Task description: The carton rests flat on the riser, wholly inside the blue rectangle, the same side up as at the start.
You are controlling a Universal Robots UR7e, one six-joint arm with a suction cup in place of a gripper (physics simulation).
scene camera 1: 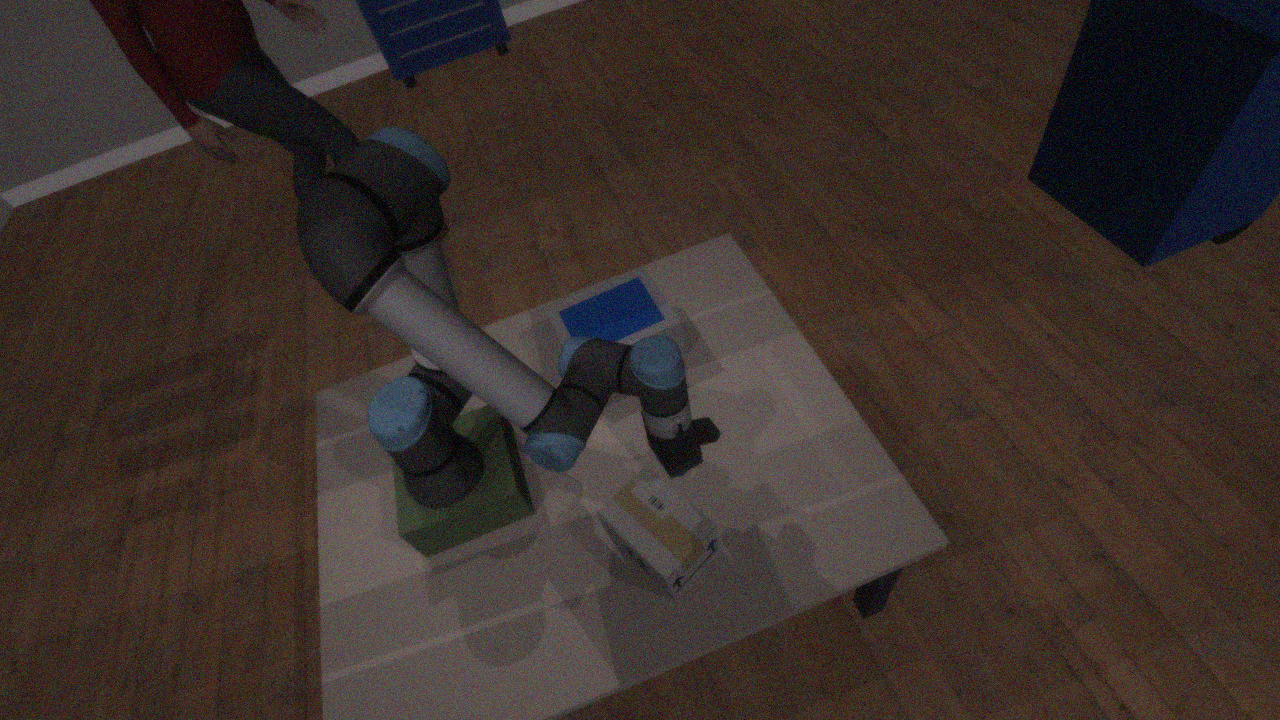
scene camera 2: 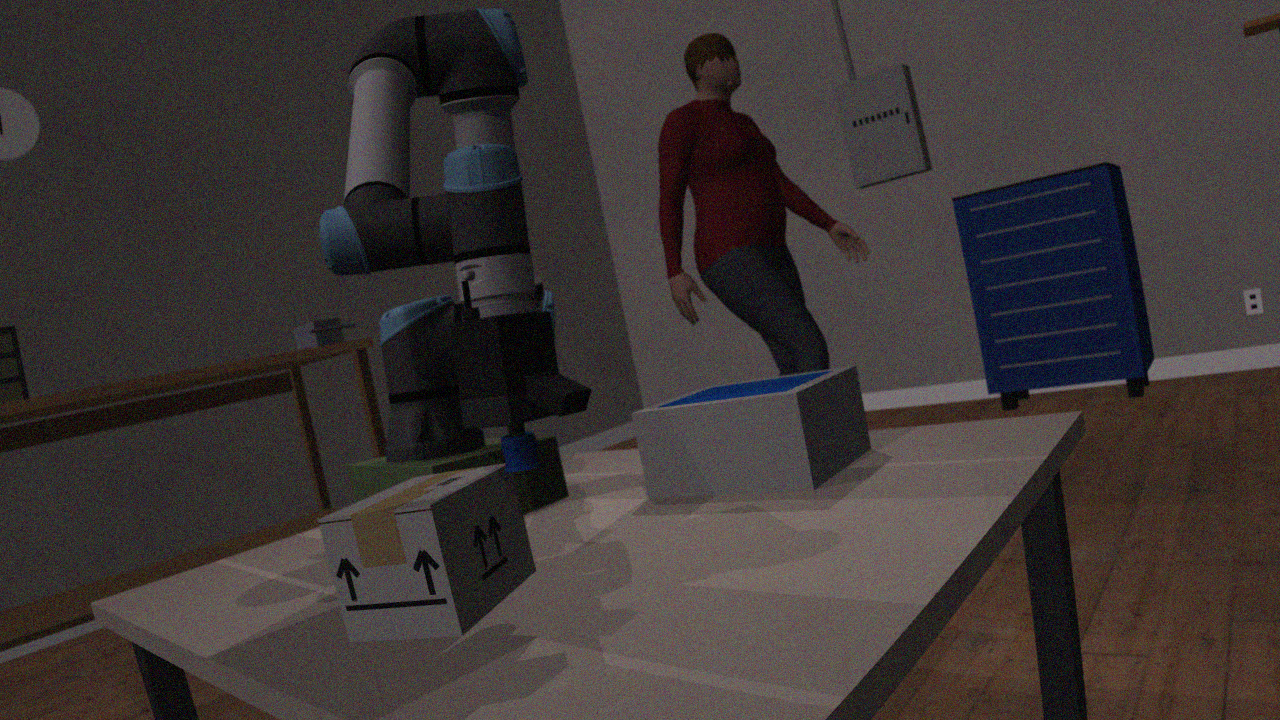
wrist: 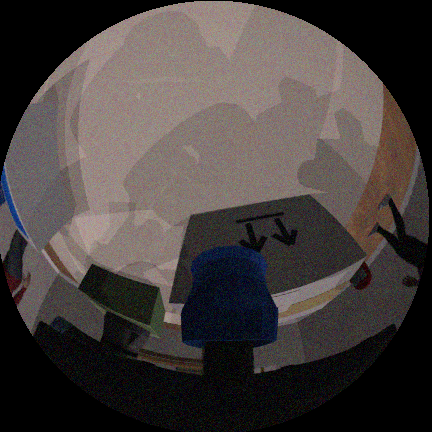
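Where they show: hand at its tool point: [scene camera 2: 522, 468] [wrist: 228, 273]; arm's base at its link origin: [scene camera 1: 446, 473] [scene camera 2: 436, 453] [wrist: 127, 323].
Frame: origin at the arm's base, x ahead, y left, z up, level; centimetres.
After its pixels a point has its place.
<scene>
The white carton [scene camera 1: 657, 534] @[x 29.4, y -33.6, z 1.3 cm] [scene camera 2: 399, 573] @[x 34.1, y -38.9, z -4.5 cm] [wrist: 295, 265] @[x 36.7, y -30.4, z -0.5 cm] rests on the table, upright, with tan tape on top and black arrows pointing up. My gripper, a blue suction cup [scene camera 2: 520, 454] [wrist: 229, 295], is open, with no carton hanging from it. It is beside the carton's far end, near top-edge height; whether it touches cannot be told. In scene camera 1 the cup is hidden under the black tool body. The grey riser [scene camera 2: 725, 456] @[x 45.1, y 5.9, z -5.8 cm] [wrist: 37, 160] @[x 46.1, y 5.8, z -5.8 cm] stands apart from the carton. The blue rectangle [scene camera 1: 613, 308] @[x 46.4, y 17.4, z 1.2 cm] [scene camera 2: 747, 388] @[x 45.1, y 16.3, z 1.2 cm] [wrist: 15, 212] is on its top, with no carton on it.
The arm's base stands on a green block [scene camera 1: 465, 528] @[x -1.5, y -9.7, z -5.7 cm] [wrist: 120, 295] @[x 12.5, y -2.4, z -5.1 cm] on the table [scene camera 1: 384, 626] @[x -23.0, y -16.7, z -10.8 cm] [scene camera 2: 716, 582] @[x 57.5, y -24.3, z -10.8 cm]. A person in red [scene camera 1: 192, 53] [scene camera 2: 729, 188] stands behind the table. A blue drawer cabinet [scene camera 1: 438, 35] [scene camera 2: 1047, 286] is further back.
</scene>
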